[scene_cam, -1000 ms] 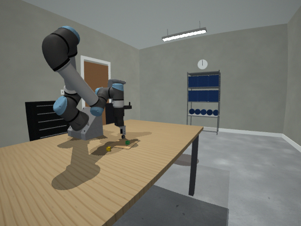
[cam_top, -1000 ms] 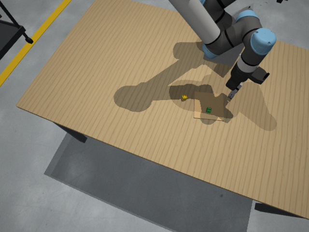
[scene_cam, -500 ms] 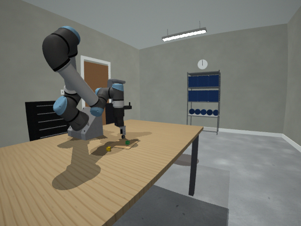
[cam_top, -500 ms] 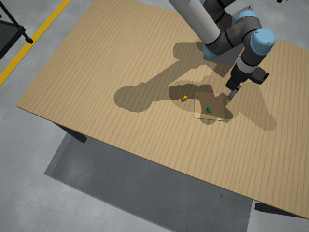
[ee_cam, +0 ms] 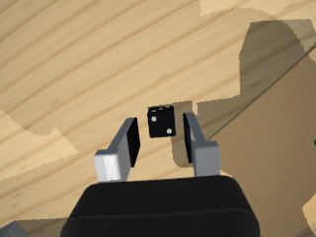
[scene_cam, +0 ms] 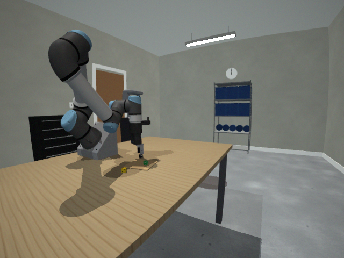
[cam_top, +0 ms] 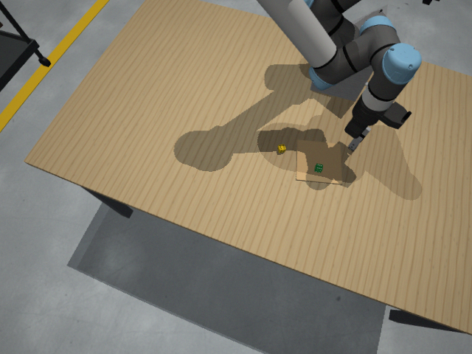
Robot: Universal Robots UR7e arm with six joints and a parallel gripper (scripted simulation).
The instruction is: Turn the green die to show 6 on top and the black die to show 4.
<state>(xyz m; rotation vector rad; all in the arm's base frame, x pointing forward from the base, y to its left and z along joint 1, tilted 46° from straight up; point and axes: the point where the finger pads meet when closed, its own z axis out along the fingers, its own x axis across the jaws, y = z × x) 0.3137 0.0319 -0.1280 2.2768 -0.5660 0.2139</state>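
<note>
Now: hand 40 mm above the black die. The rest, counted from my hand: green die: 110 mm ahead, 90 mm to the right, 30 mm below; yellow die: 220 mm to the right, 70 mm ahead, 40 mm below; tan mat: 100 mm to the right, 80 mm ahead, 40 mm below.
</note>
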